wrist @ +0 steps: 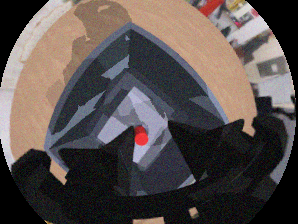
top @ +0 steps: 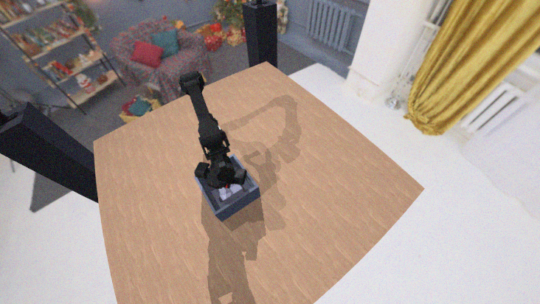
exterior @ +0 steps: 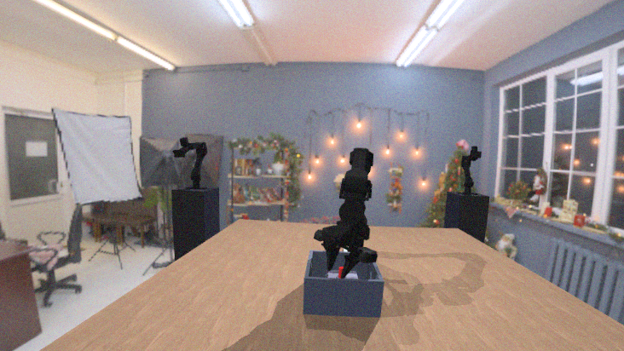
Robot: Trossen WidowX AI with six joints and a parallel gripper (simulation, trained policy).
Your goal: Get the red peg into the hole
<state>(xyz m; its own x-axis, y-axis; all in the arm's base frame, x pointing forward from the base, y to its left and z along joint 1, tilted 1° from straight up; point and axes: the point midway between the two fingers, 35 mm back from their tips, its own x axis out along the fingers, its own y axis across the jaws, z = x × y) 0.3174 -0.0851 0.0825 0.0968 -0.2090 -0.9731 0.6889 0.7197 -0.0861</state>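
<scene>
Now: gripper tip 20 mm to the right of the red peg, 20 mm above it and 10 mm short of it. From my gripper tip the other things lie so: blue-grey box (40 mm below, 20 mm to the left, 10 mm ahead); then light grey plate (20 mm to the left, 20 mm below, 10 mm ahead).
</scene>
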